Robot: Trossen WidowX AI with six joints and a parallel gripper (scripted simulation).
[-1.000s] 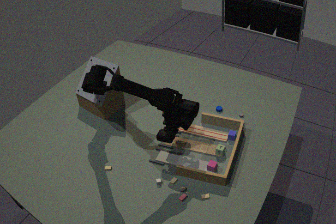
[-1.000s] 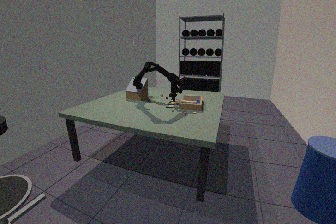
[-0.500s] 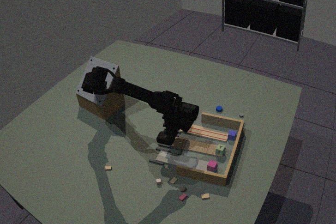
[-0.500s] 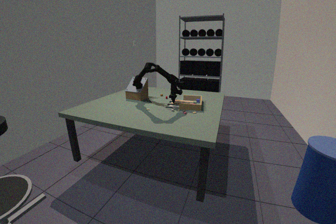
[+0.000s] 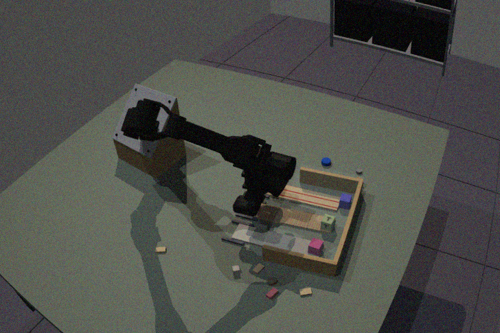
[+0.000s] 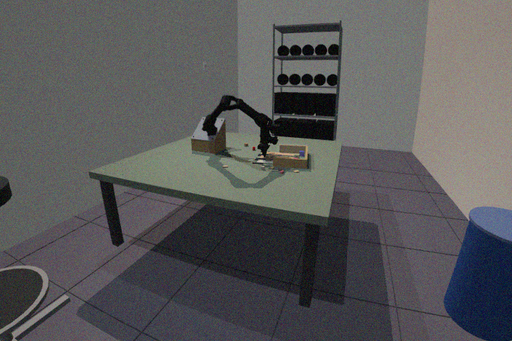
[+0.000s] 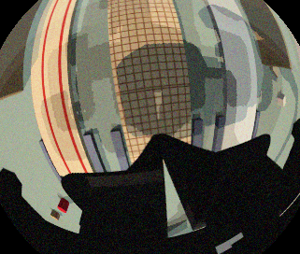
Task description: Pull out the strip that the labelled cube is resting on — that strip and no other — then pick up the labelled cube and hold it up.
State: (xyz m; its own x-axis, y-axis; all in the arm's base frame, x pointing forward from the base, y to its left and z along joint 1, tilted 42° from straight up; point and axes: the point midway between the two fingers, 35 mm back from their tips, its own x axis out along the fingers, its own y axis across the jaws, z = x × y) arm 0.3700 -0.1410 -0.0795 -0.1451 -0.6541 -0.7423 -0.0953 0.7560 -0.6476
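The checked strip lies 100 mm ahead of my gripper tip and 10 mm to the left of it. Round my gripper tip: blue disc: 110 mm ahead, 270 mm to the left.
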